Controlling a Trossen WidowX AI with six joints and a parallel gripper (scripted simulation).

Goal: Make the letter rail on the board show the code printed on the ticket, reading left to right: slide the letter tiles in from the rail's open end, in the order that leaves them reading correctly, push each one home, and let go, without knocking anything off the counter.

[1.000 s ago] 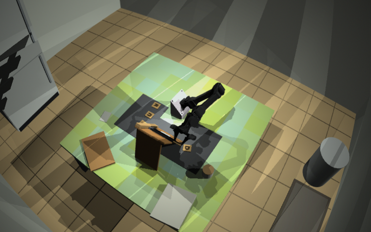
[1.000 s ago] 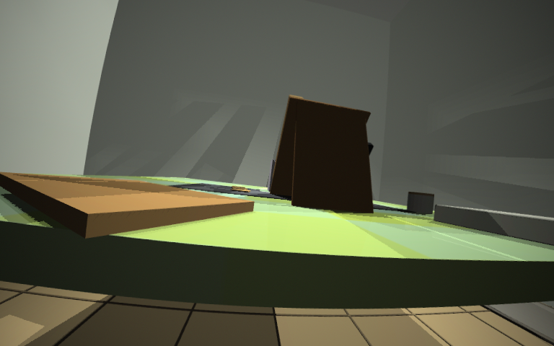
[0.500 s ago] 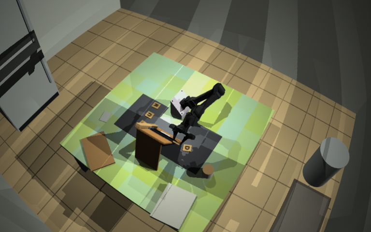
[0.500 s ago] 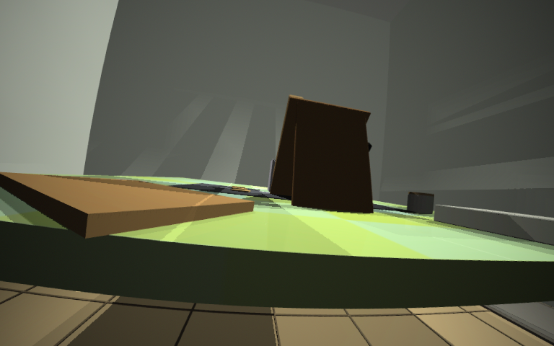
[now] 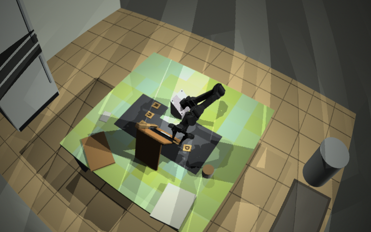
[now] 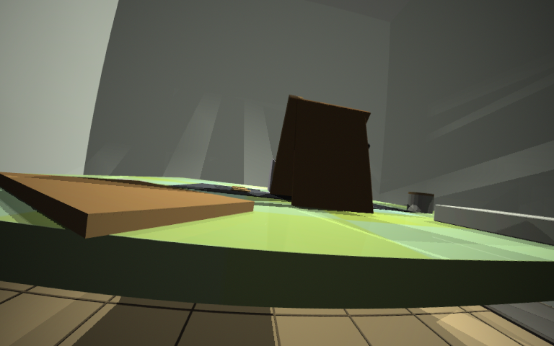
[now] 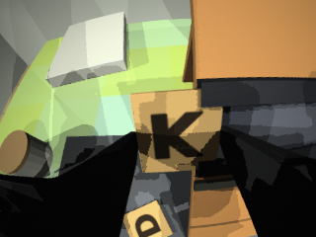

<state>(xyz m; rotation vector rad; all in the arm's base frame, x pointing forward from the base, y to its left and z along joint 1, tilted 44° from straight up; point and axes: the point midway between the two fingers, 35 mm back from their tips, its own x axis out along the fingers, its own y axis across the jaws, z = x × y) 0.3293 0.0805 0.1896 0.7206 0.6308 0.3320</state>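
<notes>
Now: gripper tip 40 mm past the white ticket, 140 mm to the left of it and 80 mm above it. From my gripper tip the other things lie so: dark mat (150 mm behind, 180 mm to the right, 160 mm below); then flat wooden slab (360 mm ahead, 480 mm to the right, 150 mm below); then card (90 mm ahead, 660 mm to the right, 160 mm below).
</notes>
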